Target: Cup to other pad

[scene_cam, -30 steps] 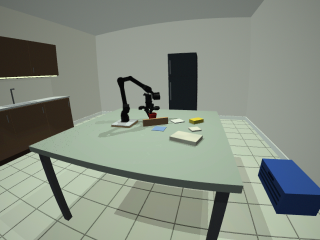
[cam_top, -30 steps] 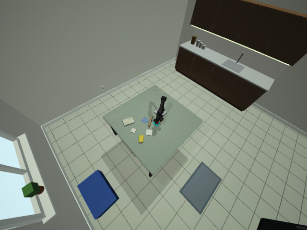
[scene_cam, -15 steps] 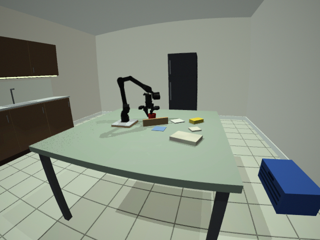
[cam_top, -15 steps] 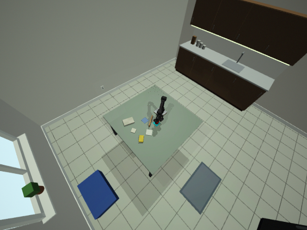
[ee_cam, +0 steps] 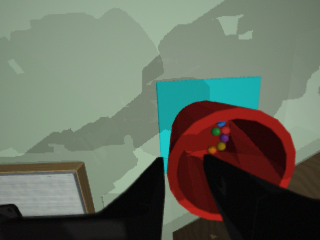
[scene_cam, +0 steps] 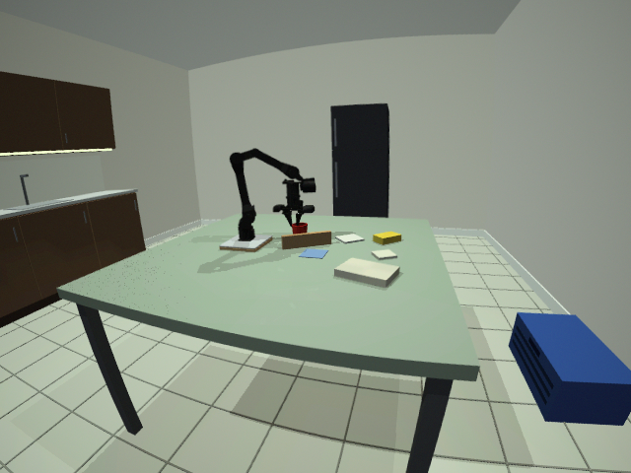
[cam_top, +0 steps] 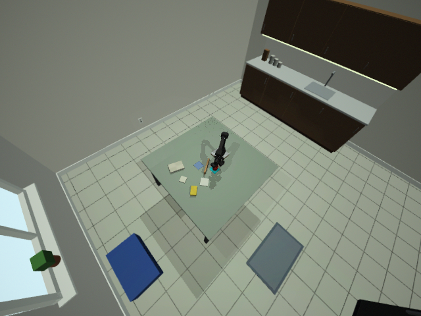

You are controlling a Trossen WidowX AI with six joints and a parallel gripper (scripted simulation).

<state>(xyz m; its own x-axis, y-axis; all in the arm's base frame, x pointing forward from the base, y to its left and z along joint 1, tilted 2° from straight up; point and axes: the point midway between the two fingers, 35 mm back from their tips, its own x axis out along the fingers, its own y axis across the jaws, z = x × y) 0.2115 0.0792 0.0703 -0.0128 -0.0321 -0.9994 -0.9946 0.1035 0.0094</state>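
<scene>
The red cup is 3 cm ahead of my gripper tip and 2 cm below it. Round my gripper tip: cyan pad 3 cm ahead, 7 cm below; then blue pad 12 cm ahead, 19 cm to the right, 7 cm below; then wooden bar 8 cm ahead, 10 cm to the right, 4 cm below.
</scene>
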